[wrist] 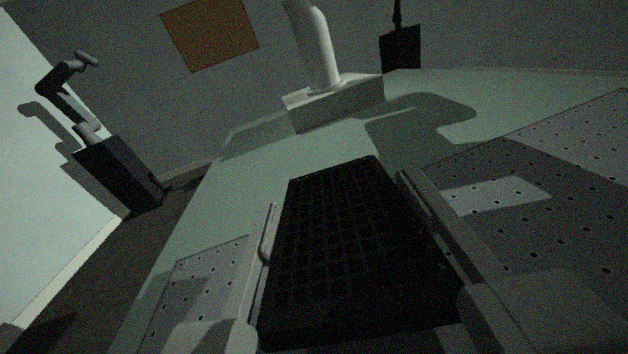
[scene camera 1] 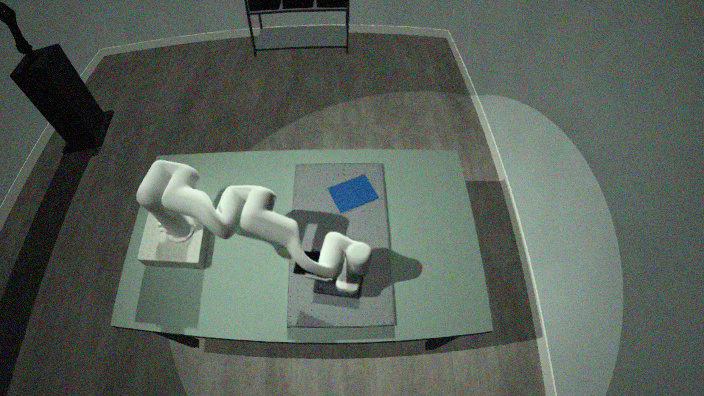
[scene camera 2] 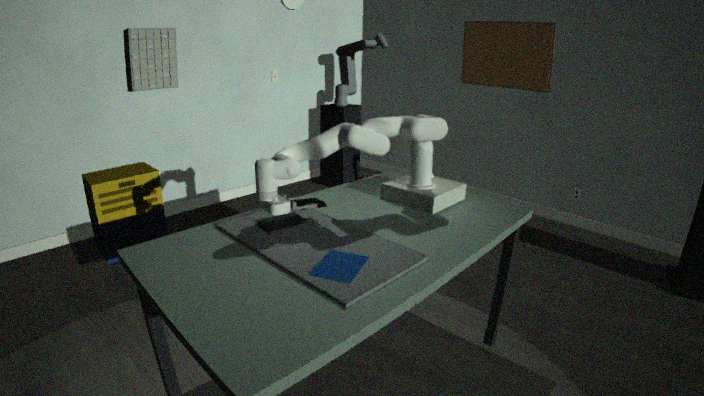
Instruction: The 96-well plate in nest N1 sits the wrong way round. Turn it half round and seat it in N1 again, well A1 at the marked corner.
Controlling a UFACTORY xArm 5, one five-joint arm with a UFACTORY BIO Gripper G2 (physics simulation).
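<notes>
My gripper [scene camera 2: 307,203] [wrist: 337,190] is shut on the black 96-well plate [scene camera 1: 299,267] [wrist: 345,240], one finger along each long side. In the wrist view the plate points towards the robot's base. In scene camera 1 the arm hides much of it. The dark nest N1 [scene camera 1: 325,289] [scene camera 2: 280,223] stands on the grey perforated board [scene camera 1: 345,317] [scene camera 2: 385,260] [wrist: 555,220], below and beside the gripper. In scene camera 2 the plate is held above board height, apart from the nest. The well lettering and the marked corner cannot be read.
A blue rectangle [scene camera 1: 353,193] [scene camera 2: 341,266] lies on the board's other half. The arm's white base block [scene camera 1: 170,250] [scene camera 2: 445,196] [wrist: 340,105] stands on the green table [scene camera 1: 430,215] [scene camera 2: 225,310] [wrist: 240,185]. The forearm passes low over the board's near edge.
</notes>
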